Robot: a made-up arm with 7 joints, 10 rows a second.
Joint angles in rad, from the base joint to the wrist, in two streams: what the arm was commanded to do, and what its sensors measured. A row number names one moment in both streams.
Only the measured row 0 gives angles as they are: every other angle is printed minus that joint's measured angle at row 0.
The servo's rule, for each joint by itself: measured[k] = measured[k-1] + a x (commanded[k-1-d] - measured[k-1]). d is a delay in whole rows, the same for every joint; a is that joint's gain. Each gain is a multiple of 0.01, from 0.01 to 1. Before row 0 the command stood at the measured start. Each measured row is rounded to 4 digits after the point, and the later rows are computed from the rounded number. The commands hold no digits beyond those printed.
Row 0, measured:
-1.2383, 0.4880, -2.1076, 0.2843, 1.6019, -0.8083, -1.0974
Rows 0 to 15, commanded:
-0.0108, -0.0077, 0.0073, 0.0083, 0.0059, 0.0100, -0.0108
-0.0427, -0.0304, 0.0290, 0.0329, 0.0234, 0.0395, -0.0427
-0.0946, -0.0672, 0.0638, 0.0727, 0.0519, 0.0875, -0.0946
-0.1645, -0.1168, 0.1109, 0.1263, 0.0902, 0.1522, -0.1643
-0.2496, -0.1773, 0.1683, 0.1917, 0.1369, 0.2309, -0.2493
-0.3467, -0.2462, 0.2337, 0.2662, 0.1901, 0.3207, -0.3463
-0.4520, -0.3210, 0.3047, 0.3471, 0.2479, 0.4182, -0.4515
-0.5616, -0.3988, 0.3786, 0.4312, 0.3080, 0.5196, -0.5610
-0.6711, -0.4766, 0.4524, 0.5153, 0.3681, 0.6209, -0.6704
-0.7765, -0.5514, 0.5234, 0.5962, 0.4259, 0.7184, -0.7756
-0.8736, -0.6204, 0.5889, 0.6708, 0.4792, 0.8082, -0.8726
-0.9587, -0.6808, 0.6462, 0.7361, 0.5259, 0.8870, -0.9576
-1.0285, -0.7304, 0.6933, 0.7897, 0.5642, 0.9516, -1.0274
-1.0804, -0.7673, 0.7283, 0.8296, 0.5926, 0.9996, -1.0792
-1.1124, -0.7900, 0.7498, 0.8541, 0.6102, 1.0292, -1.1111
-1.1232, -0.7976, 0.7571, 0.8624, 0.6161, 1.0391, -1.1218
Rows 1 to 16, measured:
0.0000, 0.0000, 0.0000, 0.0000, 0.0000, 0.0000, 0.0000
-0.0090, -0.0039, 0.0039, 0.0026, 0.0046, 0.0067, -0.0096
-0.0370, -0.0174, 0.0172, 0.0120, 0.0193, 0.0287, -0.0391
-0.0848, -0.0428, 0.0419, 0.0308, 0.0447, 0.0681, -0.0885
-0.1510, -0.0805, 0.0785, 0.0604, 0.0802, 0.1244, -0.1560
-0.2328, -0.1299, 0.1261, 0.1011, 0.1244, 0.1958, -0.2390
-0.3273, -0.1892, 0.1831, 0.1523, 0.1756, 0.2795, -0.3345
-0.4308, -0.2564, 0.2475, 0.2127, 0.2320, 0.3724, -0.4386
-0.5394, -0.3290, 0.3170, 0.2804, 0.2913, 0.4710, -0.5475
-0.6487, -0.4043, 0.3888, 0.3532, 0.3512, 0.5714, -0.6569
-0.7548, -0.4793, 0.4601, 0.4285, 0.4095, 0.6699, -0.7625
-0.8534, -0.5513, 0.5284, 0.5036, 0.4639, 0.7626, -0.8605
-0.9408, -0.6173, 0.5908, 0.5757, 0.5123, 0.8459, -0.9469
-1.0136, -0.6750, 0.6451, 0.6420, 0.5528, 0.9167, -1.0185
-1.0690, -0.7221, 0.6892, 0.7002, 0.5838, 0.9722, -1.0725
-1.1050, -0.7567, 0.7213, 0.7479, 0.6044, 1.0104, -1.1069
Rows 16 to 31, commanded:
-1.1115, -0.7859, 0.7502, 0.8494, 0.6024, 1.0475, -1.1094
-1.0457, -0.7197, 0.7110, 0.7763, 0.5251, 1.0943, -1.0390
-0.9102, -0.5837, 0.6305, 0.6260, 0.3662, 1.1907, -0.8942
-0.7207, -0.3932, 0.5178, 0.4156, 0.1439, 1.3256, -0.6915
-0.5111, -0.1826, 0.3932, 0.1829, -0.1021, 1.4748, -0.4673
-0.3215, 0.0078, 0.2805, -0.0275, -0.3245, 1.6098, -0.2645
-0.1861, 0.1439, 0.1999, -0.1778, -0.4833, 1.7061, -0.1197
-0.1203, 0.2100, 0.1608, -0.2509, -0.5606, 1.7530, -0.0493
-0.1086, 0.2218, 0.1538, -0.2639, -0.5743, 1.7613, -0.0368
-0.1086, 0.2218, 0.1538, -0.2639, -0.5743, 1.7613, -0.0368
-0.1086, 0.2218, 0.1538, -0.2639, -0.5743, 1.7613, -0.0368
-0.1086, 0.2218, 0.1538, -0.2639, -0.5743, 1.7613, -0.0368
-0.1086, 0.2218, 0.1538, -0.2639, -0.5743, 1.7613, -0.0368
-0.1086, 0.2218, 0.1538, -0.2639, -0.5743, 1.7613, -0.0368
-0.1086, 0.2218, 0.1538, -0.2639, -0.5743, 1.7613, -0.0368
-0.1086, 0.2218, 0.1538, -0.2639, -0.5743, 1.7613, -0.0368
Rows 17 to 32, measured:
-1.1201, -0.7776, 0.7403, 0.7834, 0.6135, 1.0296, -1.1202
-1.1130, -0.7818, 0.7455, 0.8039, 0.6048, 1.0416, -1.1106
-1.0571, -0.7501, 0.7272, 0.7953, 0.5426, 1.0769, -1.0469
-0.9352, -0.6652, 0.6759, 0.7428, 0.4050, 1.1531, -0.9110
-0.7572, -0.5265, 0.5921, 0.6414, 0.2013, 1.2687, -0.7156
-0.5529, -0.3511, 0.4867, 0.4993, -0.0354, 1.4068, -0.4946
-0.3608, -0.1681, 0.3774, 0.3360, -0.2609, 1.5428, -0.2898
-0.2158, -0.0090, 0.2833, 0.1767, -0.4344, 1.6522, -0.1384
-0.1365, 0.1027, 0.2184, 0.0441, -0.5328, 1.7197, -0.0591
-0.1133, 0.1634, 0.1842, -0.0514, -0.5652, 1.7476, -0.0393
-0.1094, 0.1932, 0.1681, -0.1173, -0.5723, 1.7568, -0.0371
-0.1087, 0.2078, 0.1605, -0.1627, -0.5739, 1.7598, -0.0368
-0.1086, 0.2149, 0.1569, -0.1941, -0.5742, 1.7608, -0.0368
-0.1086, 0.2184, 0.1553, -0.2157, -0.5743, 1.7611, -0.0368
-0.1086, 0.2201, 0.1545, -0.2306, -0.5743, 1.7612, -0.0368
-0.1086, 0.2210, 0.1541, -0.2409, -0.5743, 1.7613, -0.0368

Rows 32 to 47, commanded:
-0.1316, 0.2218, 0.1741, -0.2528, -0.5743, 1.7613, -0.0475
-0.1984, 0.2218, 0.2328, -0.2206, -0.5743, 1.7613, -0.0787
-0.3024, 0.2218, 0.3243, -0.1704, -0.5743, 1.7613, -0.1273
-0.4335, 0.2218, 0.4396, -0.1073, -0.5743, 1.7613, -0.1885
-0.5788, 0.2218, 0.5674, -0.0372, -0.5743, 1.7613, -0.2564
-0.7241, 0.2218, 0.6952, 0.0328, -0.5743, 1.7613, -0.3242
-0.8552, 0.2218, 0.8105, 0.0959, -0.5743, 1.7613, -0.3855
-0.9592, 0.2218, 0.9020, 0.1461, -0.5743, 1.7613, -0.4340
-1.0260, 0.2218, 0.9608, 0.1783, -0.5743, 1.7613, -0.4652
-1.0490, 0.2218, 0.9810, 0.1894, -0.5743, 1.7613, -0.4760
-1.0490, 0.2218, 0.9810, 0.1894, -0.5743, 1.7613, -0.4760
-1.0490, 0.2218, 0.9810, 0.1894, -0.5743, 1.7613, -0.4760
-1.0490, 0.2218, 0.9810, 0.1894, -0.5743, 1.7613, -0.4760
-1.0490, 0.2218, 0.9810, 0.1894, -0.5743, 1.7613, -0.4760
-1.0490, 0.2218, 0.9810, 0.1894, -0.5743, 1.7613, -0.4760
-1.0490, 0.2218, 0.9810, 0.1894, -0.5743, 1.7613, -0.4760
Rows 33 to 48, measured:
-0.1086, 0.2214, 0.1539, -0.2480, -0.5743, 1.7613, -0.0368
-0.1277, 0.2216, 0.1646, -0.2495, -0.5743, 1.7613, -0.0463
-0.1864, 0.2217, 0.2007, -0.2405, -0.5743, 1.7613, -0.0751
-0.2827, 0.2218, 0.2662, -0.2188, -0.5743, 1.7613, -0.1216
-0.4079, 0.2218, 0.3581, -0.1842, -0.5743, 1.7613, -0.1811
-0.5497, 0.2218, 0.4690, -0.1386, -0.5743, 1.7613, -0.2481
-0.6945, 0.2218, 0.5889, -0.0855, -0.5743, 1.7613, -0.3158
-0.8279, 0.2218, 0.7063, -0.0293, -0.5743, 1.7613, -0.3778
-0.9369, 0.2218, 0.8100, 0.0251, -0.5743, 1.7613, -0.4278
-1.0109, 0.2218, 0.8899, 0.0726, -0.5743, 1.7613, -0.4611
-1.0425, 0.2218, 0.9382, 0.1088, -0.5743, 1.7613, -0.4744
-1.0479, 0.2218, 0.9609, 0.1338, -0.5743, 1.7613, -0.4758
-1.0488, 0.2218, 0.9716, 0.1510, -0.5743, 1.7613, -0.4760
-1.0490, 0.2218, 0.9766, 0.1629, -0.5743, 1.7613, -0.4760
-1.0490, 0.2218, 0.9789, 0.1711, -0.5743, 1.7613, -0.4760
-1.0490, 0.2218, 0.9800, 0.1768, -0.5743, 1.7613, -0.4760

